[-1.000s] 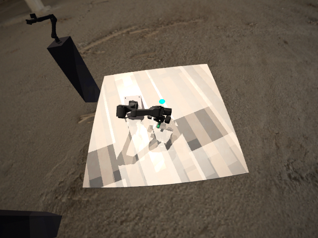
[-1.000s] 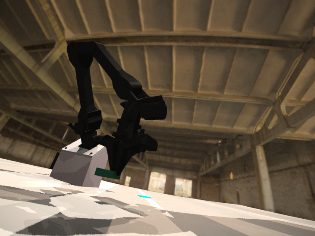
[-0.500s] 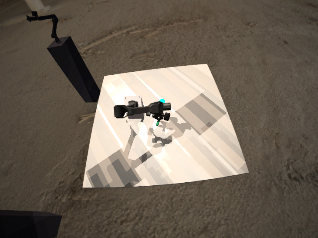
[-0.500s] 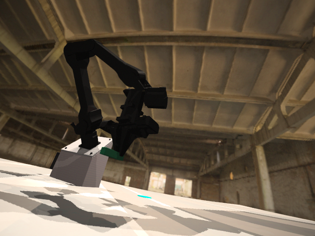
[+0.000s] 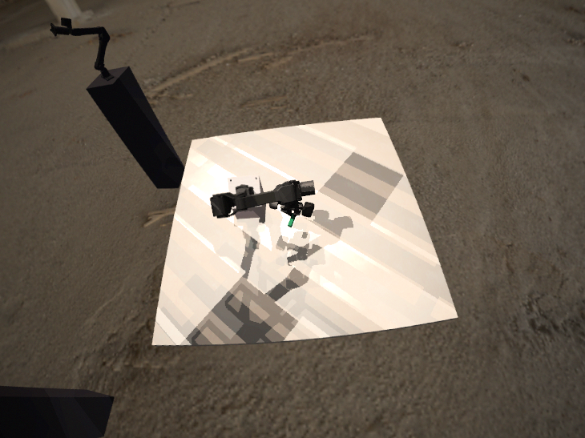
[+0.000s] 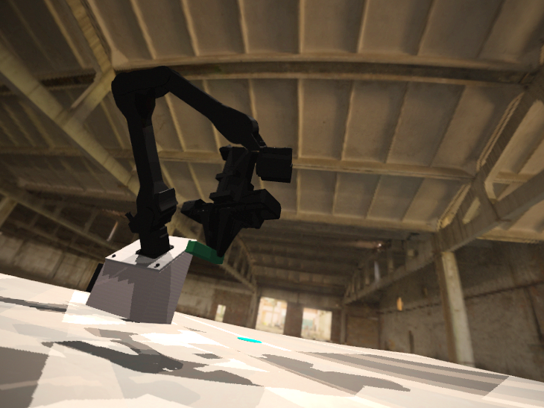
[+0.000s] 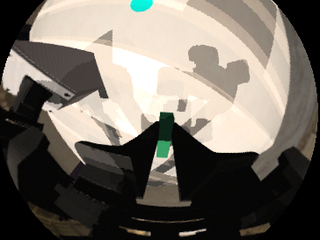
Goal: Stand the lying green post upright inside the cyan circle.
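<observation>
Right now the cyan circle is 27 cm to the left of my gripper tip and 13 cm below it. From my gripper tip the other things lie so: green post (1 cm behind, 2 cm to the right).
</observation>
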